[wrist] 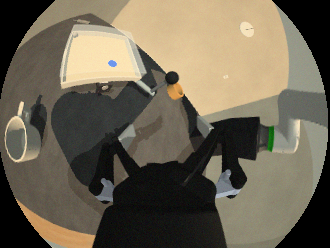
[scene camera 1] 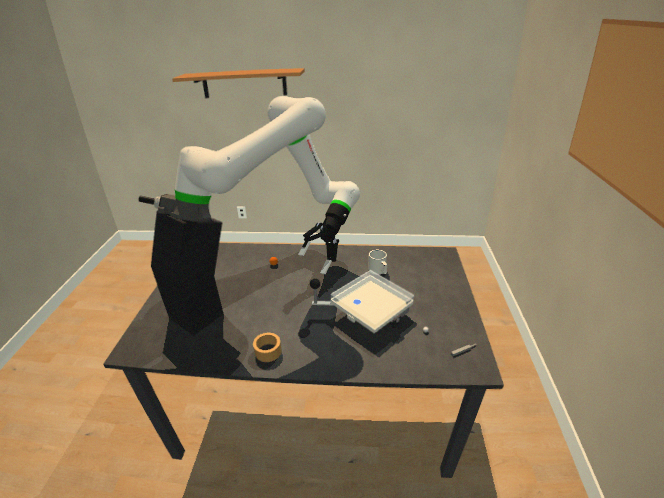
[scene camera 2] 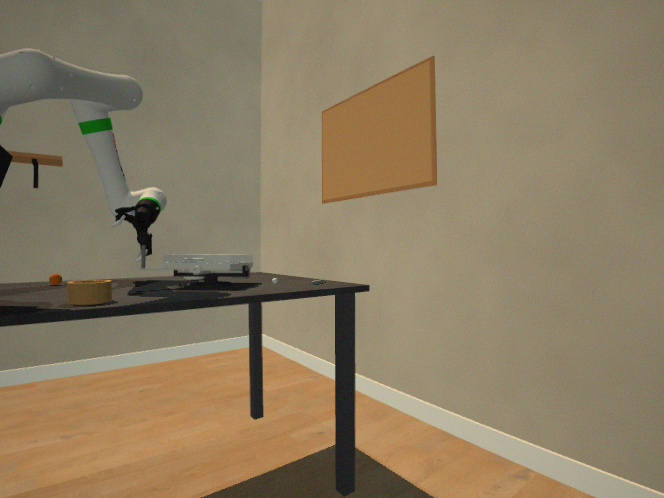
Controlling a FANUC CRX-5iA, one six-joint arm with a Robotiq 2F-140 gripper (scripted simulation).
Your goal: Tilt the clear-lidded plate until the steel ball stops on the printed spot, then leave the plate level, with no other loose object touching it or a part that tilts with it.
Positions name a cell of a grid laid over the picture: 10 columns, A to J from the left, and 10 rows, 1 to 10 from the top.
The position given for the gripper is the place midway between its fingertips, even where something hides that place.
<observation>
In view: the gripper (scene camera 1: E6), a white mug (wrist: A6) and a clear-lidded plate (scene camera 1: F7).
The gripper is seen too in the wrist view (wrist: F6) and in scene camera 2 (scene camera 2: B5). The clear-lidded plate shows as well in the wrist view (wrist: C3) and in scene camera 2 (scene camera 2: D6).
</observation>
